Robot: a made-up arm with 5 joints.
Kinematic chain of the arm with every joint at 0, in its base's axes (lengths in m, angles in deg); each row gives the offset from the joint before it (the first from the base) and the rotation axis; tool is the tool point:
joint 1: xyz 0 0 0.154 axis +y
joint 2: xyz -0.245 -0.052 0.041 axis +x
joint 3: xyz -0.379 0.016 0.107 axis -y
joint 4: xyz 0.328 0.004 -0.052 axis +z
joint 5: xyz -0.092 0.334 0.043 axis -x
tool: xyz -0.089 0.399 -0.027
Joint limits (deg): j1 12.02..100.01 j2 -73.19..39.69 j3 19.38..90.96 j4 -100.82..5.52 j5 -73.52..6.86
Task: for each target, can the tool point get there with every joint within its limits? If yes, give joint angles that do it. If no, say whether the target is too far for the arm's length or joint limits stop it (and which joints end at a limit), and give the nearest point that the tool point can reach.
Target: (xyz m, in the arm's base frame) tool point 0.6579 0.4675 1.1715
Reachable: yes | joints 67.55 -7.30 77.92 -71.45 -44.89
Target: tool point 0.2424 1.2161 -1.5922
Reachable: no: too far | nearest point -0.1187 0.5424 -0.3303 | short by 1.475 m
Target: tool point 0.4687 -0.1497 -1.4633
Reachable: no: joint limits stop it (at a limit: joint 1, joint 3, joint 4) | nearest point 0.3852 -0.1109 -0.3315 | short by 1.136 m
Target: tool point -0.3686 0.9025 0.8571
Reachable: yes | joints 61.12 -55.85 78.09 -45.84 -55.41
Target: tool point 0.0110 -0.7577 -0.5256
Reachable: no: joint limits stop it (at a limit: joint 1, joint 2, joint 3, joint 4) | nearest point 0.3428 -0.2883 -0.3184 | short by 0.611 m
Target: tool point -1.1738 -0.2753 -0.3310
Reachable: no: joint limits stop it (at a limit: joint 1, joint 2, joint 3, joint 4) | nearest point -0.9956 0.3052 -0.1207 | short by 0.643 m
